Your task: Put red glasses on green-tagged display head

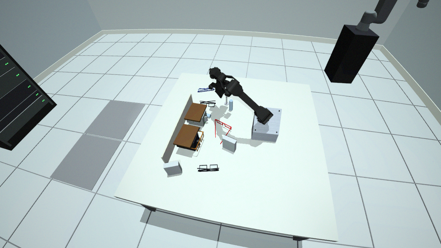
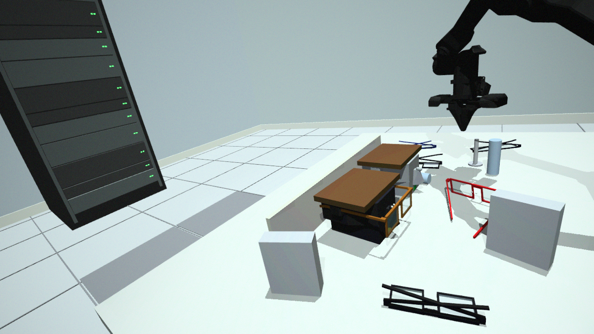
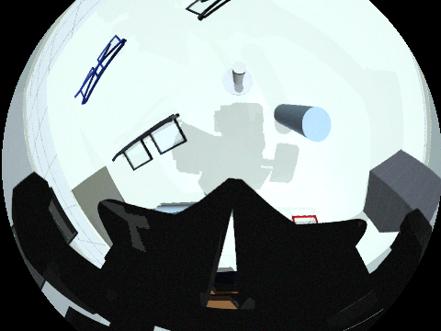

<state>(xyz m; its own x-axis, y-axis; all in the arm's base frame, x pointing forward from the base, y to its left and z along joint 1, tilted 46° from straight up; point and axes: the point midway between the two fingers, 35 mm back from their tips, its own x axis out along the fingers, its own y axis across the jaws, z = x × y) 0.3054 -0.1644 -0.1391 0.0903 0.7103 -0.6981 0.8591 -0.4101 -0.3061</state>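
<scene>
My gripper tip is 4 cm past the grey post, 7 cm to the left of it and 11 cm above it. The rest, counted from my gripper tip: black head (18 cm ahead, 36 cm to the left, 7 cm below); light grey head (15 cm ahead, 14 cm to the left, 7 cm below); low wall (29 cm ahead, 23 cm to the left, 8 cm below).
</scene>
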